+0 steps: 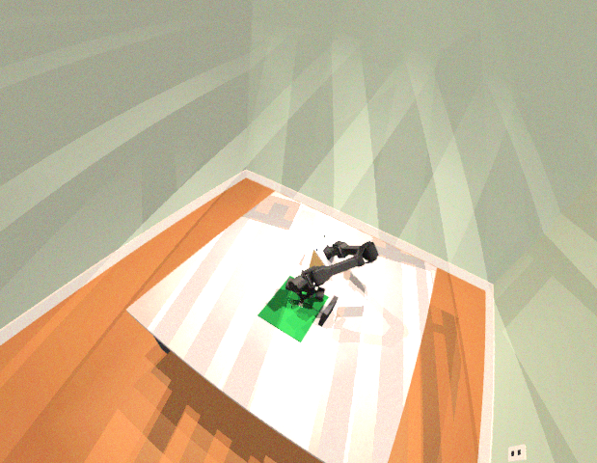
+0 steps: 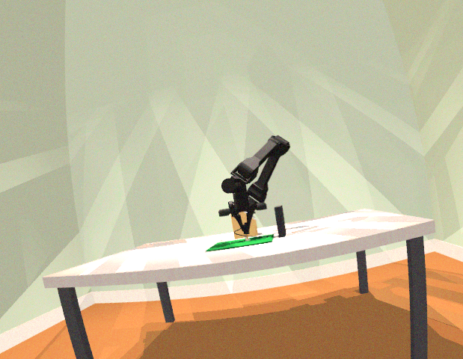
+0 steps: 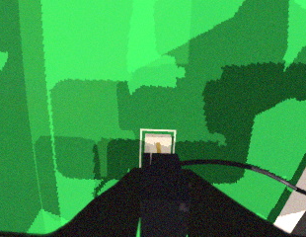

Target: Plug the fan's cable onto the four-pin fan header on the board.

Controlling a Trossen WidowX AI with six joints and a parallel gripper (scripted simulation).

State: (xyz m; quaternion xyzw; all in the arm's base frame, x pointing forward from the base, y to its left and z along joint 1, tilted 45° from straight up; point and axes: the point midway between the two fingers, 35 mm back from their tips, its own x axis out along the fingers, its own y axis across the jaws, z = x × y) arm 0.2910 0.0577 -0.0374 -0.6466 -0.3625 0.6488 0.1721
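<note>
The black fan plug lies 10 mm ahead of my gripper tip and 10 mm above it. Round my gripper tip: green board: 40 mm ahead, 20 mm to the right, 60 mm below; then fan header: 10 mm ahead, 40 mm below; then black fan: 140 mm to the left, 20 mm above.
</note>
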